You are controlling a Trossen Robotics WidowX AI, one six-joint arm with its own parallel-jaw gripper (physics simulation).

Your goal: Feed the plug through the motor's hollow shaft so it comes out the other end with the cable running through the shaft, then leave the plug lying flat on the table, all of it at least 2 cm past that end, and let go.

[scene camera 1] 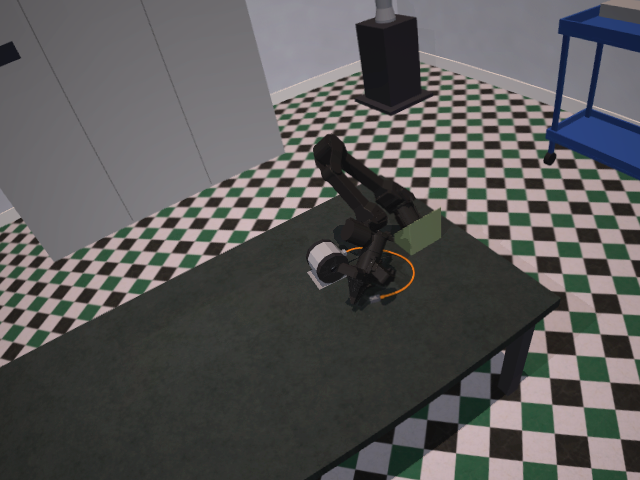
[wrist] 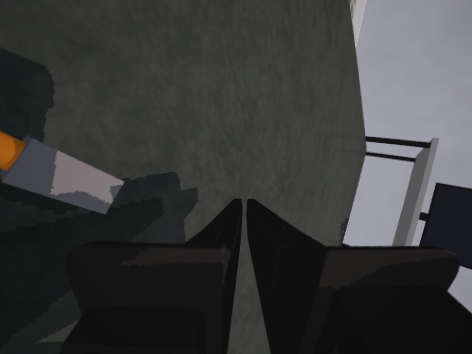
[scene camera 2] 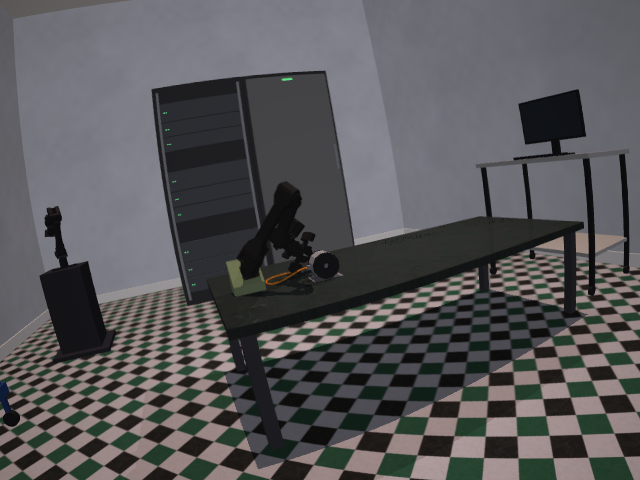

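Pixels of known places: gripper, fingertip midpoint: point(scene camera 1: 352, 304) point(wrist: 243, 206); arm's base, link origin: point(scene camera 1: 412, 223) point(scene camera 2: 249, 271).
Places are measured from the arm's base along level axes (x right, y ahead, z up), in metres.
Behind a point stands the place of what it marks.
Note:
The motor point(scene camera 1: 321, 255) @[z 0.022, x 0.062, y 0.302 m] point(scene camera 2: 316, 267) @[z -0.021, x 0.116, y 0.234 m], a white and black cylinder, lies on its side on a pale base plate on the table. The orange cable point(scene camera 1: 414, 272) @[z -0.070, x -0.110, y 0.095 m] point(wrist: 8, 151) @[z -0.065, x -0.117, y 0.232 m] curves over the table from beside the motor to the light grey plug point(scene camera 1: 374, 298) @[z -0.063, x -0.113, y 0.251 m] point(wrist: 82, 179) @[z -0.063, x -0.111, y 0.250 m]. The plug lies at the table surface, left of the fingers in the wrist view. My gripper point(scene camera 1: 355, 307) @[z -0.040, x -0.103, y 0.319 m] point(wrist: 243, 206) @[z -0.040, x -0.103, y 0.319 m] is shut and empty, pointing down close to the table, with its fingertips beside the plug and apart from it. The inside of the motor's shaft is too small to make out.
A pale green block point(scene camera 1: 428, 232) @[z -0.022, x -0.048, y -0.023 m] point(scene camera 2: 251, 287) @[z -0.055, x 0.038, y -0.012 m] stands by the arm's base on the dark table point(scene camera 1: 206, 361) @[z -0.077, x 0.030, y 0.738 m] point(scene camera 2: 413, 263) @[z -0.077, x 0.243, y 0.596 m]. The motor stands close to the gripper's side. Beyond the table are a blue cart point(scene camera 1: 584, 28) and a desk with a monitor point(scene camera 2: 553, 118).

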